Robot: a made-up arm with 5 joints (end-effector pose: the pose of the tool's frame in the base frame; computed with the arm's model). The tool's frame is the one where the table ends.
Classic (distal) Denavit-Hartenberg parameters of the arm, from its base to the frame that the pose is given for. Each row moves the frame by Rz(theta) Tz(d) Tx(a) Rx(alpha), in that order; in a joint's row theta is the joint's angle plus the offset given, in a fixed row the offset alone. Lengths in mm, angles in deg.
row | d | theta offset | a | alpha
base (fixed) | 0 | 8.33 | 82.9 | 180
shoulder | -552 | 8.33 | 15 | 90
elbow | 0 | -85.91 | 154.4 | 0
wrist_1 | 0 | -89.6 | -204.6 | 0
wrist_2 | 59 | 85.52 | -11 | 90
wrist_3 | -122.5 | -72.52 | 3 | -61.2
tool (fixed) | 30 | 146.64 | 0 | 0
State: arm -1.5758 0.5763 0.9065 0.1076 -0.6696
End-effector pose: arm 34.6 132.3 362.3 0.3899 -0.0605 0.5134 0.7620
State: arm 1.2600 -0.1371 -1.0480 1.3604 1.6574
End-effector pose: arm 223.5 -152.2 852.2 0.5809 -0.4202 0.6679 0.1997
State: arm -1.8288 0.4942 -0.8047 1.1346 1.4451
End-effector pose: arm -92.6 339.2 641.5 0.3644 0.5940 0.1530 -0.7007
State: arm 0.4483 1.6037 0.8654 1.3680 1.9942
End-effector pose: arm 56.5 113.7 510.8 0.2391 -0.6553 0.0324 -0.7158
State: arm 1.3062 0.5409 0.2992 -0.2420 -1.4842
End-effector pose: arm 196.8 -283.4 451.8 0.7738 0.2309 -0.4157 -0.4185
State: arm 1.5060 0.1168 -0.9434 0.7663 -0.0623
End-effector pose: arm 163.8 -284.1 864.6 0.9287 -0.2989 0.0244 -0.2183
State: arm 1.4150 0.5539 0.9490 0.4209 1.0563
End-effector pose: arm 174.9 -37.6 372.1 0.7004 0.3934 0.3882 0.4516
